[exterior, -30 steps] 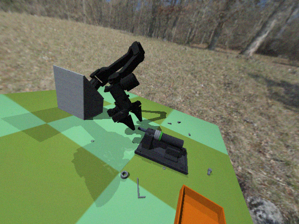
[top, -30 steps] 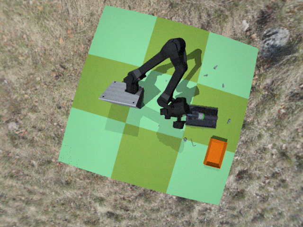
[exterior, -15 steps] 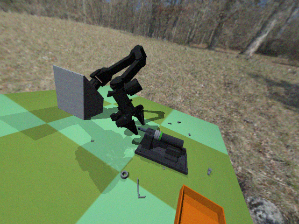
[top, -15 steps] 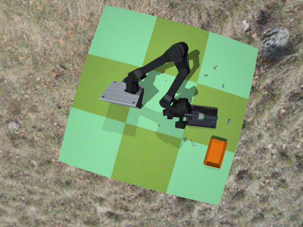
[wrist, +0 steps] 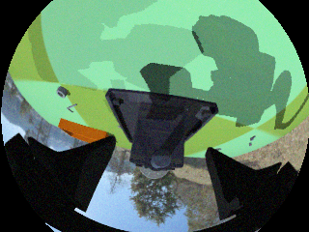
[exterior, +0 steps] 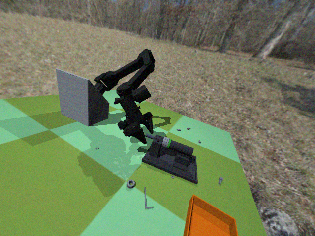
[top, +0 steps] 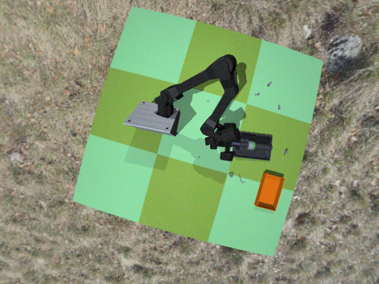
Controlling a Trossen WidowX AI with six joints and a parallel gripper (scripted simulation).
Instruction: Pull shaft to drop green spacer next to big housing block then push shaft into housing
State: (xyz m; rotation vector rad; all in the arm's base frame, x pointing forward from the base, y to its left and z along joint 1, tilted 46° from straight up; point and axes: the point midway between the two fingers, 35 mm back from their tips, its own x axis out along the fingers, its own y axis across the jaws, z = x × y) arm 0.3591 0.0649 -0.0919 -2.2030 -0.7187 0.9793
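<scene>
The grey shaft lies 6 cm ahead of my gripper tip, 1 cm to the left of it and 1 cm above it. The rest, counted from my gripper tip: orange tray: 31 cm ahead, 20 cm to the right, 6 cm below; then light grey spacer: 7 cm ahead, 1 cm to the left, 1 cm above; then green spacer: 9 cm ahead, 2 cm to the left, 1 cm above.
</scene>
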